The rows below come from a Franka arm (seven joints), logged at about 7 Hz.
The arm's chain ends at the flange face. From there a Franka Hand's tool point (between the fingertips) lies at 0.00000 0.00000 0.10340 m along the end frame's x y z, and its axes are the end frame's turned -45 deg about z.
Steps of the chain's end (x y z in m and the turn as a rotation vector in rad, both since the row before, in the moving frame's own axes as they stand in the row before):
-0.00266, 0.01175, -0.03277, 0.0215, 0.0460, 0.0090
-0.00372, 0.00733, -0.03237, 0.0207, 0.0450, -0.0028
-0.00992, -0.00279, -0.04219, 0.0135, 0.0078, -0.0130
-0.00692, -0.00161, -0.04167, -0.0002, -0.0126, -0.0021
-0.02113, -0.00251, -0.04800, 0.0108, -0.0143, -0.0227
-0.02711, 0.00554, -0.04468, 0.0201, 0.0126, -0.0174
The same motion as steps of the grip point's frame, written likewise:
-0.00526, 0.00824, -0.03290, -0.0173, 0.0477, 0.0090
-0.00301, 0.00432, -0.03250, -0.0172, 0.0465, -0.0028
-0.00349, -0.00941, -0.04220, 0.0040, 0.0151, -0.0130
-0.00469, -0.00694, -0.04168, 0.0088, -0.0091, -0.0021
-0.01344, -0.01855, -0.04802, 0.0177, -0.0025, -0.0227
-0.02070, -0.01582, -0.04471, 0.0053, 0.0231, -0.0174

